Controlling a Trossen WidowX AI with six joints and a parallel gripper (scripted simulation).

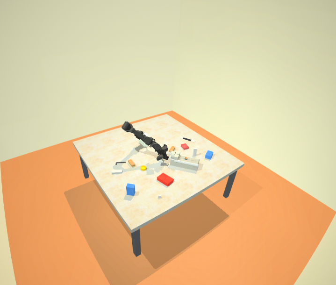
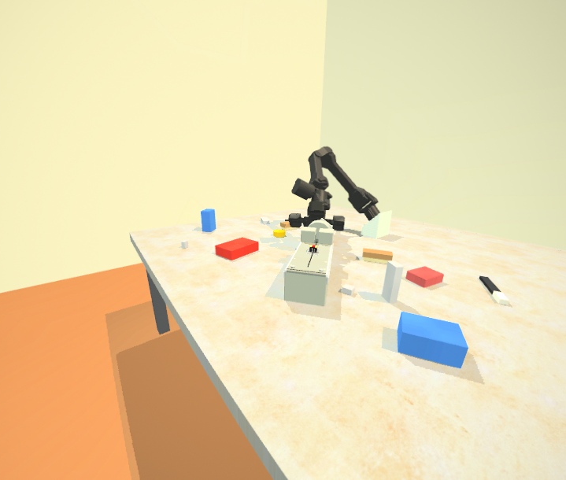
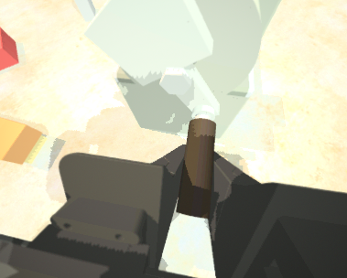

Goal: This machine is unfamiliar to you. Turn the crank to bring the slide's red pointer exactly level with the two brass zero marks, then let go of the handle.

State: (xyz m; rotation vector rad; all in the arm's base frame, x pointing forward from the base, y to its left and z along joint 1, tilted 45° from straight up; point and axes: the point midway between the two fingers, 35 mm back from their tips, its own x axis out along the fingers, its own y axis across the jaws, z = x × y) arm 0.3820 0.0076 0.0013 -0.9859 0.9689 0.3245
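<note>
My gripper tip is now 30 mm below the brown crank handle, 10 mm to the left of it and 10 mm past it. Also, from my gripper tip: red pointer 120 mm to the left, 120 mm ahead, 40 mm above; then crank 40 mm above, 10 mm to the left; then yellow disc 240 mm to the right, 40 mm behind, 30 mm below.
</note>
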